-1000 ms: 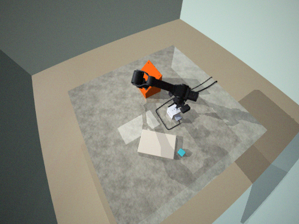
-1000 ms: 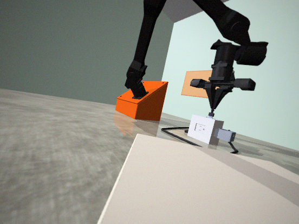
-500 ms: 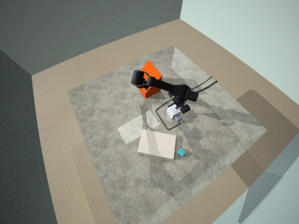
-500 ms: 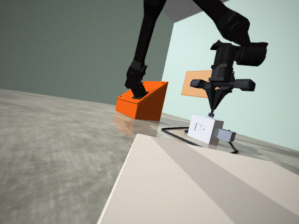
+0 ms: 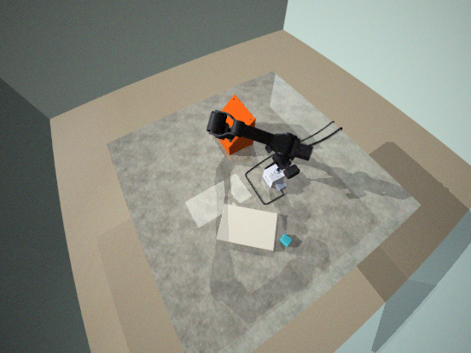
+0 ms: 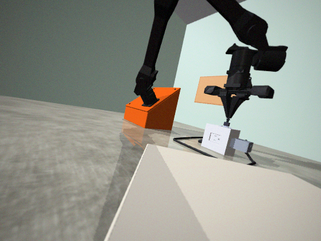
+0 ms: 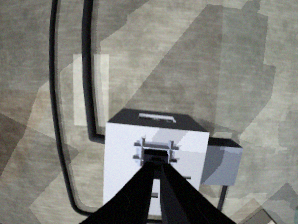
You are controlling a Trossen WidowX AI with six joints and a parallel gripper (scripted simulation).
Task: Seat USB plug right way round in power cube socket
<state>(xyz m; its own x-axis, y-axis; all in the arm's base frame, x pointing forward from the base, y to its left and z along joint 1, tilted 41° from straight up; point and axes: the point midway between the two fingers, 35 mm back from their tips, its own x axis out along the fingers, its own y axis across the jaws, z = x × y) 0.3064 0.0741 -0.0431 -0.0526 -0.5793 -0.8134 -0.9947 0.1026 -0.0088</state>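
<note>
The USB plug lies 20 mm below my gripper tip. Round my gripper tip: teal cube: 280 mm ahead, 170 mm to the right, 90 mm below; flat beige box: 130 mm ahead, 280 mm to the right, 90 mm below.
</note>
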